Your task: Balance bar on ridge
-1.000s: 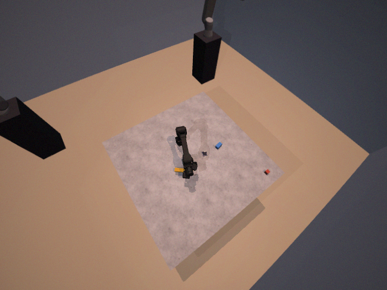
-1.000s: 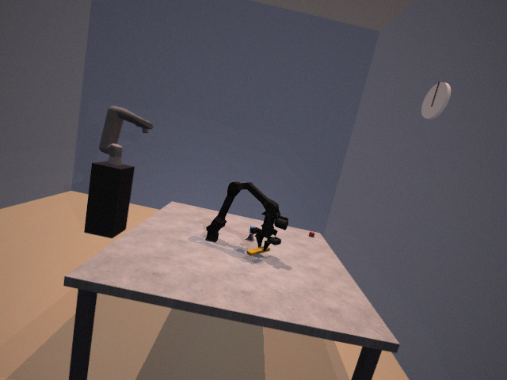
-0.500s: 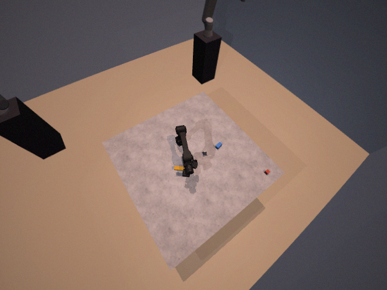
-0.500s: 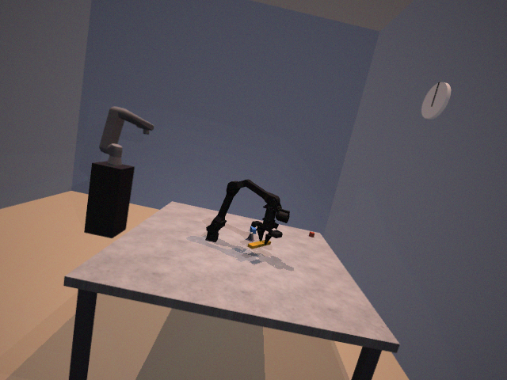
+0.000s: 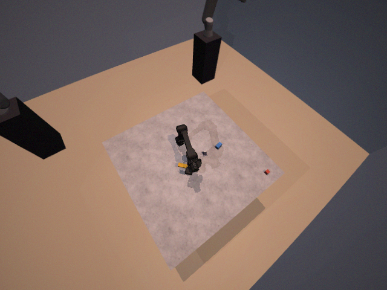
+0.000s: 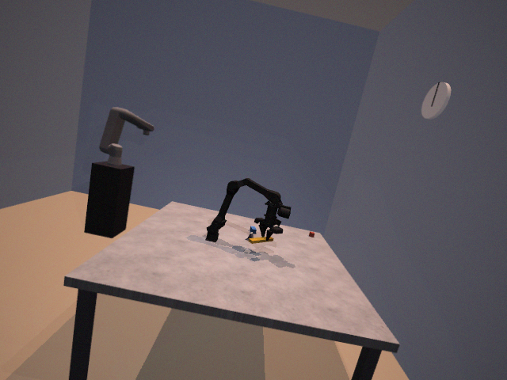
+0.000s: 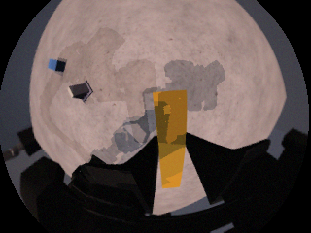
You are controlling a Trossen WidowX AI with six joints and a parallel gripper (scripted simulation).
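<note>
My gripper tip is 2 cm to the left of the yellow bar and 2 cm past it. Round my gripper tip: blue piece 39 cm to the left, 9 cm below, 5 cm behind; small red cube 59 cm to the left, 43 cm ahead, 9 cm below.
</note>
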